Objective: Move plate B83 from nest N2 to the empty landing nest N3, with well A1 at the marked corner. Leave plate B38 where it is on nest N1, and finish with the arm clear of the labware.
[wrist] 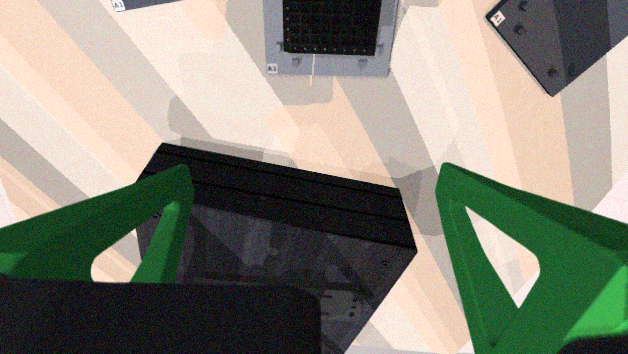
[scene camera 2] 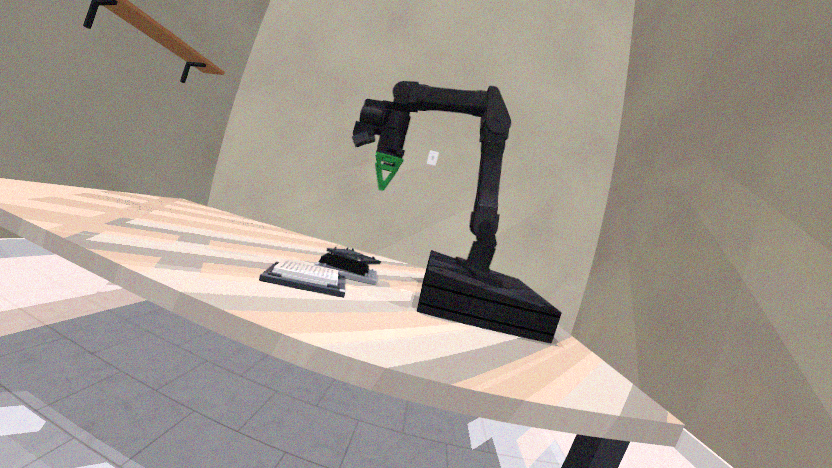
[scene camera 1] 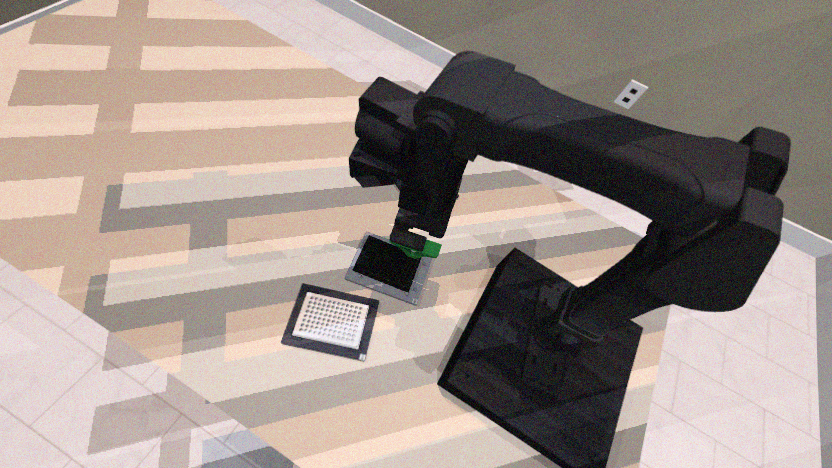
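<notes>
My gripper (scene camera 1: 416, 250) (scene camera 2: 382, 187) (wrist: 314, 177) is open and empty, high above the table; its green fingers stand wide apart in the wrist view. A black well plate (scene camera 1: 386, 264) (scene camera 2: 344, 263) (wrist: 330, 25) sits on the grey nest (scene camera 1: 378, 289) (scene camera 2: 367, 278) (wrist: 330, 66), partly cut off in the wrist view. A white well plate (scene camera 1: 331, 320) (scene camera 2: 305, 272) sits on a dark nest (scene camera 1: 368, 325) (scene camera 2: 302, 286) (wrist: 150, 2). The empty dark nest (scene camera 2: 354, 254) (wrist: 565, 40), turned at an angle, has an A1 tag at one corner; the arm hides it in scene camera 1. Plate names are unreadable.
The black robot base (scene camera 1: 541, 360) (scene camera 2: 488, 296) (wrist: 280, 200) stands near the nests and lies below the fingers in the wrist view. A wooden wall shelf (scene camera 2: 162, 34) is at upper left. A wall outlet (scene camera 1: 631, 94) (scene camera 2: 432, 157) is behind the arm. Striped shadows cross the table.
</notes>
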